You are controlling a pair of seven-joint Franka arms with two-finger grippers.
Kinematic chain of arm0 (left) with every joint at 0, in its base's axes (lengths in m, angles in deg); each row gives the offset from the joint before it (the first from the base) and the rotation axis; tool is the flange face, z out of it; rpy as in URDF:
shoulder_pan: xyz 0 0 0.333 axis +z
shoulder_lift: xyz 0 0 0 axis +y
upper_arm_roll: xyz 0 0 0.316 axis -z
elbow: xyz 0.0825 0 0 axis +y
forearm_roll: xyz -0.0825 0 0.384 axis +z
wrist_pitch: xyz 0 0 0 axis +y
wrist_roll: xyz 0.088 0 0 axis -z
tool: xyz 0 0 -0.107 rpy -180 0 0
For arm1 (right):
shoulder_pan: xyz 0 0 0.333 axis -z
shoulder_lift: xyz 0 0 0 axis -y
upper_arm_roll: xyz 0 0 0.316 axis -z
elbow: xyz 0.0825 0 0 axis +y
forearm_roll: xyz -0.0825 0 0.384 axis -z
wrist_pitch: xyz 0 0 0 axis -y
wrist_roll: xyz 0.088 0 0 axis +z
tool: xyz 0 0 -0.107 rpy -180 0 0
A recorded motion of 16 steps. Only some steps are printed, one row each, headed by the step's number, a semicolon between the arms.
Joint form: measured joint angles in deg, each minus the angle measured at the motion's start. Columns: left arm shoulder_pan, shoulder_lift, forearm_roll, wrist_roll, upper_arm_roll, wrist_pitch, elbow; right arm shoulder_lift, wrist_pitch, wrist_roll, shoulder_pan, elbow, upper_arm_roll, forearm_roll.
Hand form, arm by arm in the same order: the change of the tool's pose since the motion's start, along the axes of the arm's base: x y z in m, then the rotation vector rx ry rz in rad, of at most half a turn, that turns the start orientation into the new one. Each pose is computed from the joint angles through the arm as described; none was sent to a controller.
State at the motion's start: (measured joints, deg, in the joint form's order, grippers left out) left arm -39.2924 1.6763 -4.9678 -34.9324 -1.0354 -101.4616 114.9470; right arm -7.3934 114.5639 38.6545 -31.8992 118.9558 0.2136 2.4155
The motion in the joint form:
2: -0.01 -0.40 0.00 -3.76 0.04 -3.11 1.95; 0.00 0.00 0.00 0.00 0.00 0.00 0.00
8: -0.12 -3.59 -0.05 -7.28 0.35 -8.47 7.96; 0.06 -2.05 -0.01 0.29 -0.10 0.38 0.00
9: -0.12 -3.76 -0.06 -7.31 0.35 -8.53 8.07; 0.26 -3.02 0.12 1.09 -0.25 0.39 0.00
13: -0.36 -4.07 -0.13 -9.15 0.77 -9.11 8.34; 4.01 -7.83 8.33 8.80 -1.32 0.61 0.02
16: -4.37 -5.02 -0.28 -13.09 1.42 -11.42 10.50; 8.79 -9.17 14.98 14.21 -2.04 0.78 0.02
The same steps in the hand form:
2: -0.0012 0.0010 -0.0080 0.0010 -0.0282 0.0666; 0.0000 0.0000 0.0000 0.0000 0.0000 0.0000
8: -0.0171 0.0100 -0.0192 -0.0116 -0.0678 0.1268; 0.0000 -0.0076 -0.0009 -0.0187 0.0272 -0.0131
9: -0.0175 0.0104 -0.0185 -0.0130 -0.0693 0.1276; 0.0026 -0.0150 0.0011 -0.0240 0.0367 -0.0256
13: -0.0215 0.0061 -0.0171 -0.0137 -0.0791 0.1489; 0.0280 -0.0856 0.0391 0.0034 0.0570 -0.0273
16: -0.0534 -0.0203 -0.0225 -0.0154 -0.0968 0.1395; 0.0385 -0.1366 0.0873 0.0501 0.0022 -0.0107

